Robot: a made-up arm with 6 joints. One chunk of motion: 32 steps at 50 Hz.
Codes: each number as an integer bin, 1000 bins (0 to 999) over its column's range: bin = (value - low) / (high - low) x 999, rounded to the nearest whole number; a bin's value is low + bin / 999 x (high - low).
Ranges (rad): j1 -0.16..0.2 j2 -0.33..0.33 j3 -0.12..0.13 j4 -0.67..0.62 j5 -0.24..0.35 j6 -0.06..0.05
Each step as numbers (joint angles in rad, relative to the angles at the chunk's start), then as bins.
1 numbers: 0.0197 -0.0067 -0.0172 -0.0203 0.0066 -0.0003
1 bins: 499 489 411 503 418 542
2 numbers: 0.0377 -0.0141 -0.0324 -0.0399 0.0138 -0.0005
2 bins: 549 478 350 488 430 540
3 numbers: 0.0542 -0.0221 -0.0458 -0.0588 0.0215 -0.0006
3 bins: 594 466 297 473 443 539
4 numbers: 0.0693 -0.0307 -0.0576 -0.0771 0.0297 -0.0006
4 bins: 636 453 249 459 457 539
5 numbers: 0.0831 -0.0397 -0.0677 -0.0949 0.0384 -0.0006
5 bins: 675 439 209 445 471 539
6 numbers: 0.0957 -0.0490 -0.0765 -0.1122 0.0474 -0.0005
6 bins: 710 425 174 432 487 540
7 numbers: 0.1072 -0.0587 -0.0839 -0.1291 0.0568 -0.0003
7 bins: 741 411 144 419 503 542
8 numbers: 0.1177 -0.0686 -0.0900 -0.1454 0.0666 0.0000
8 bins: 771 396 120 406 519 545
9 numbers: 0.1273 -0.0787 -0.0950 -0.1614 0.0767 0.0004
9 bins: 797 380 100 394 536 549
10 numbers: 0.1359 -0.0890 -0.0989 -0.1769 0.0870 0.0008
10 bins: 821 365 84 382 554 552
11 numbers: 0.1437 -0.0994 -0.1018 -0.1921 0.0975 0.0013
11 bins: 843 349 73 370 571 557
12 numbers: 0.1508 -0.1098 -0.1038 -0.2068 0.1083 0.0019
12 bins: 862 333 65 359 590 562
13 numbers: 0.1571 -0.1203 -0.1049 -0.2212 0.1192 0.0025
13 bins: 880 317 60 348 608 568
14 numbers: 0.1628 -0.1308 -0.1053 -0.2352 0.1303 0.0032
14 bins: 896 302 59 337 627 574
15 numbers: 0.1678 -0.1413 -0.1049 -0.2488 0.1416 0.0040
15 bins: 910 286 60 326 646 581
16 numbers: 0.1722 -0.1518 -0.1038 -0.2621 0.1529 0.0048
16 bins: 922 270 65 316 665 589
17 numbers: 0.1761 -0.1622 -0.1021 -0.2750 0.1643 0.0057
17 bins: 933 254 72 306 685 597
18 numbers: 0.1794 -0.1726 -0.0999 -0.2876 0.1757 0.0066
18 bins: 942 238 80 296 704 605
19 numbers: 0.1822 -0.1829 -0.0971 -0.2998 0.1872 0.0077
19 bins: 950 223 92 287 723 615
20 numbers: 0.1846 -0.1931 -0.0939 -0.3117 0.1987 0.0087
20 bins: 956 207 104 277 743 624
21 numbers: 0.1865 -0.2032 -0.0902 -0.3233 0.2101 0.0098
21 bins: 962 192 119 268 762 634
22 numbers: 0.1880 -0.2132 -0.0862 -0.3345 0.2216 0.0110
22 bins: 966 177 135 260 782 645
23 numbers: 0.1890 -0.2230 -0.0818 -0.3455 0.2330 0.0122
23 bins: 968 162 153 251 801 656
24 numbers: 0.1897 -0.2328 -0.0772 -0.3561 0.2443 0.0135
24 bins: 970 147 171 243 820 668
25 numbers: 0.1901 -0.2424 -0.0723 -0.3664 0.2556 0.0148
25 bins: 972 133 191 235 839 679
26 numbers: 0.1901 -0.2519 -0.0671 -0.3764 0.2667 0.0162
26 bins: 972 118 211 227 858 692
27 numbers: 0.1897 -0.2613 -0.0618 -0.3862 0.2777 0.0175
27 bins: 970 104 233 220 877 704
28 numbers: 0.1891 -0.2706 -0.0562 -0.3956 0.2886 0.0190
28 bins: 969 90 255 213 895 717
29 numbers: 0.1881 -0.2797 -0.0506 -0.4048 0.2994 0.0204
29 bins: 966 76 277 205 913 730
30 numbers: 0.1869 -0.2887 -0.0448 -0.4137 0.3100 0.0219
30 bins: 963 63 300 198 931 744
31 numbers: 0.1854 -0.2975 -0.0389 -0.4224 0.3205 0.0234
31 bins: 958 49 324 192 949 757
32 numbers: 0.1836 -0.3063 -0.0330 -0.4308 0.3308 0.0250
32 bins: 953 36 348 185 966 772
